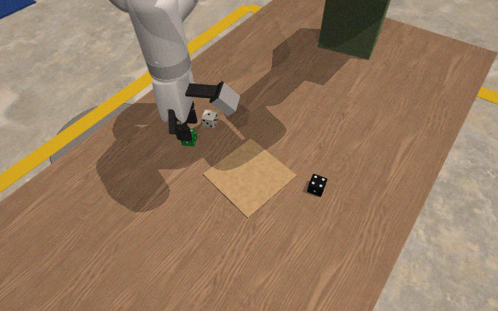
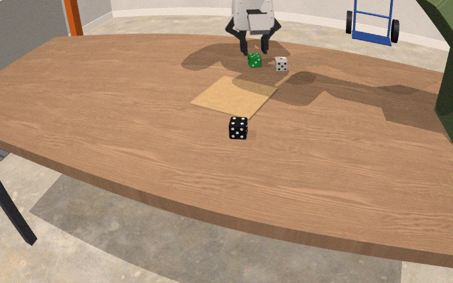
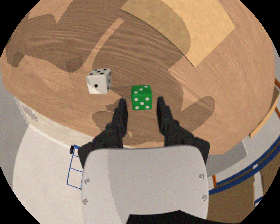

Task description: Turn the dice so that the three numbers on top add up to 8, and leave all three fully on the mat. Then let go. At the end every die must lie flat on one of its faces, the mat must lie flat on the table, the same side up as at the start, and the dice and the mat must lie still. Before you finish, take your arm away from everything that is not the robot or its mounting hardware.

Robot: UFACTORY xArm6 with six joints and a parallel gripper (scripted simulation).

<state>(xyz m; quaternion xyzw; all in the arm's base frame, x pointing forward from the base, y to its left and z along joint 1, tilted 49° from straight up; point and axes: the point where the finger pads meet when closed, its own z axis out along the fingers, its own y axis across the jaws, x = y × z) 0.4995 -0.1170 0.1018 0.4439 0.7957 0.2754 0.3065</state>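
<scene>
The green die is 4 cm below my hand. The rest, counted from my hand: tan mat (3 cm behind, 16 cm to the left, 5 cm below); then white die (7 cm behind, 1 cm to the right, 4 cm below); then black die (10 cm behind, 28 cm to the left, 4 cm below).
</scene>
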